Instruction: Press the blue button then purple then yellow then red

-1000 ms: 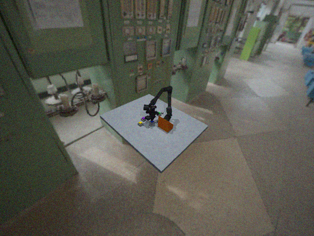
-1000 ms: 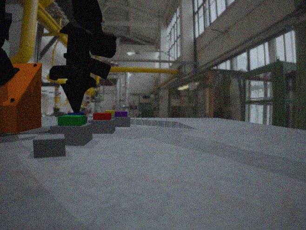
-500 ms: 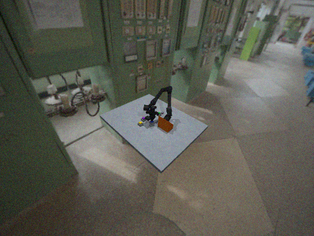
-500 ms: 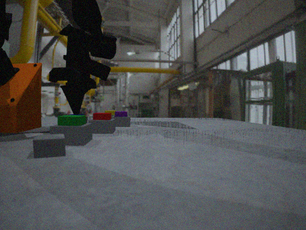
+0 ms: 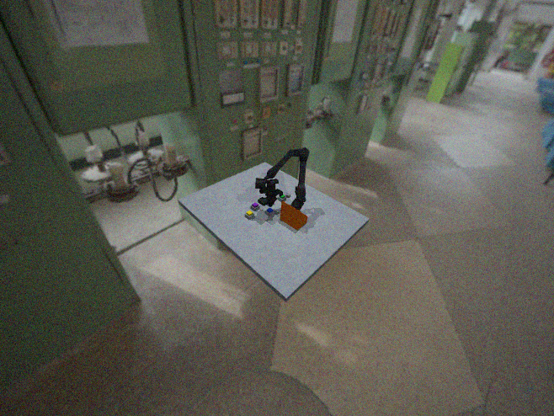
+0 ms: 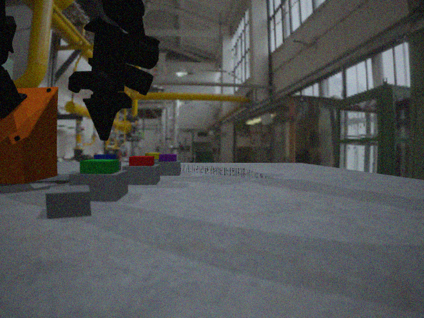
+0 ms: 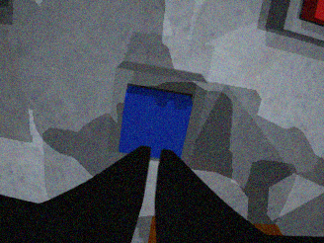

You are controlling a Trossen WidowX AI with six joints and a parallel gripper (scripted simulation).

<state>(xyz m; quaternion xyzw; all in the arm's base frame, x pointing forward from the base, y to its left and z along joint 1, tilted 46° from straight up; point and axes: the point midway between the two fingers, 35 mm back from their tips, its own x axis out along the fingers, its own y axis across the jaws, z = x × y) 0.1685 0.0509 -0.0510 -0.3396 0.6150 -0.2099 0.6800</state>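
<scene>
Right now my gripper tip is 30 mm above the blue button. Round my gripper tip: purple button (110 mm ahead, 50 mm to the left, 30 mm below); yellow button (130 mm to the left, 60 mm ahead, 30 mm below); red button (90 mm ahead, 70 mm to the right, 30 mm below).
</scene>
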